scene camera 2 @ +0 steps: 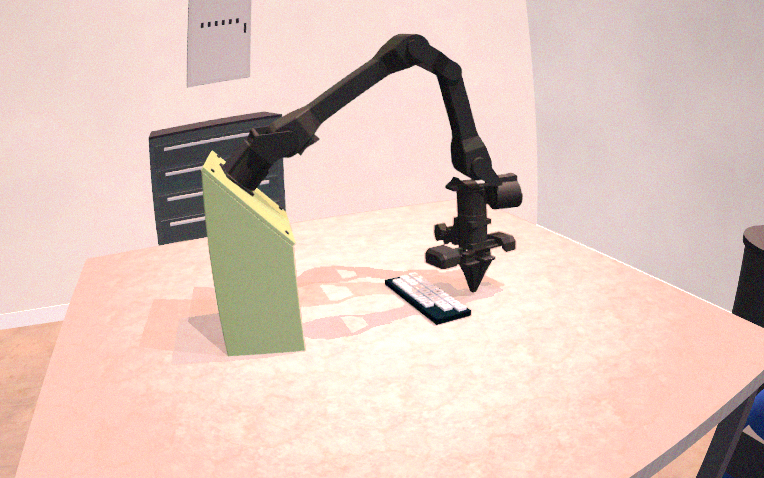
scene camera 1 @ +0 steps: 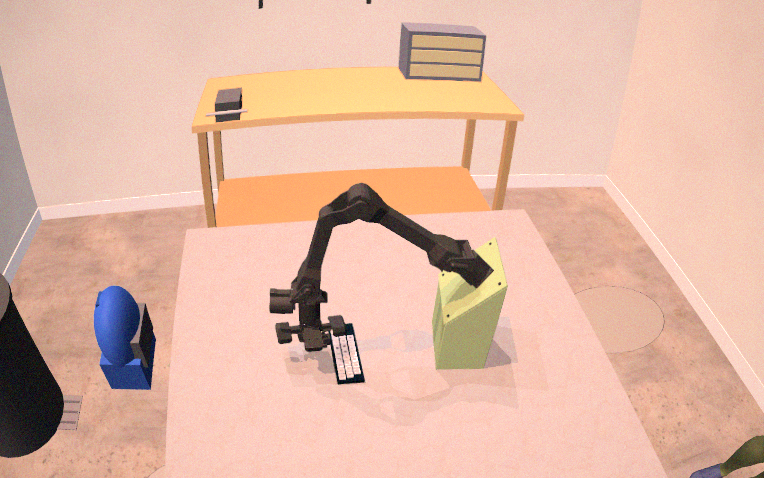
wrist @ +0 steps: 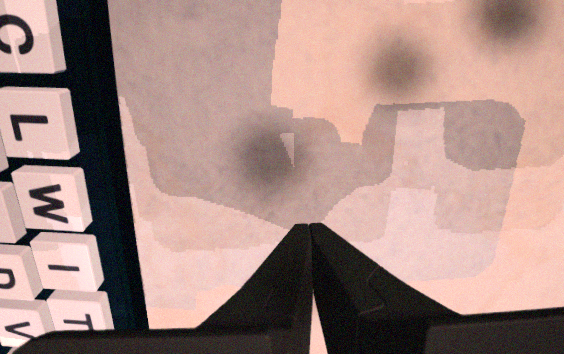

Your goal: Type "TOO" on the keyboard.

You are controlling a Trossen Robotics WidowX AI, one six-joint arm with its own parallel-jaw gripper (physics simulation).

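Observation:
The keyboard is a dark slab with several rows of white lettered keys, lying flat on the table. In the wrist view its edge column shows the C key, L key, W key, I key and T key; the T key is partly hidden by the gripper. The O key cannot be made out. My gripper points down, shut and empty. Its tips are beside the keyboard, past its outer edge, low over the table. They are hard to make out in scene camera 1.
The arm stands on a tall green pedestal on the table. Behind is a wooden workbench with a drawer box. A blue chair-like object and a black cylinder stand beside the table.

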